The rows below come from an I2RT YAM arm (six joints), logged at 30 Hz.
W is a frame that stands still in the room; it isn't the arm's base.
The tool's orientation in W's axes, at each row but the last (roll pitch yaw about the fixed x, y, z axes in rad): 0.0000, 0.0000, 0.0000; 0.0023, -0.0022, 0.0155; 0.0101, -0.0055, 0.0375; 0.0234, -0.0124, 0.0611; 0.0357, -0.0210, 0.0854; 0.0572, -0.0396, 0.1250; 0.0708, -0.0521, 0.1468; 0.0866, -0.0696, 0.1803; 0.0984, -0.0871, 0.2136; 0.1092, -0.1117, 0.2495; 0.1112, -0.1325, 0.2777; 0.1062, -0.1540, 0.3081
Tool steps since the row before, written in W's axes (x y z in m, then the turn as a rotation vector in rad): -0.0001, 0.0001, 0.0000, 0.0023, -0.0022, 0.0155; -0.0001, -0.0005, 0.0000, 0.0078, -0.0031, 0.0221; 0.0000, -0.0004, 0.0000, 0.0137, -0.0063, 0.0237; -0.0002, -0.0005, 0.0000, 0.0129, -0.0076, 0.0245; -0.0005, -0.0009, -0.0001, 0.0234, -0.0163, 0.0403; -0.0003, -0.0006, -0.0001, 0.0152, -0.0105, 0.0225; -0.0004, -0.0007, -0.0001, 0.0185, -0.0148, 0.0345; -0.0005, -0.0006, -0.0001, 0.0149, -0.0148, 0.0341; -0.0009, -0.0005, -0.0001, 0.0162, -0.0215, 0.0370; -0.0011, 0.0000, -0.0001, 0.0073, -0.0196, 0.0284; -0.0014, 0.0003, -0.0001, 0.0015, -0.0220, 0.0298; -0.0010, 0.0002, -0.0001, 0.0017, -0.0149, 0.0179
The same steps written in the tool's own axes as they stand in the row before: -0.0001, 0.0001, 0.0000, 0.0023, -0.0022, 0.0155; -0.0001, -0.0005, 0.0000, 0.0078, -0.0032, 0.0221; 0.0000, -0.0004, 0.0000, 0.0136, -0.0066, 0.0237; -0.0002, -0.0005, 0.0000, 0.0127, -0.0078, 0.0245; -0.0006, -0.0009, -0.0001, 0.0228, -0.0168, 0.0405; -0.0004, -0.0006, -0.0001, 0.0147, -0.0110, 0.0226; -0.0005, -0.0006, 0.0000, 0.0179, -0.0149, 0.0348; -0.0006, -0.0005, 0.0000, 0.0143, -0.0143, 0.0345; -0.0010, -0.0003, 0.0000, 0.0145, -0.0208, 0.0381; -0.0011, 0.0003, 0.0000, 0.0054, -0.0176, 0.0301; -0.0013, 0.0007, 0.0000, -0.0006, -0.0181, 0.0324; -0.0009, 0.0005, 0.0000, -0.0001, -0.0127, 0.0196
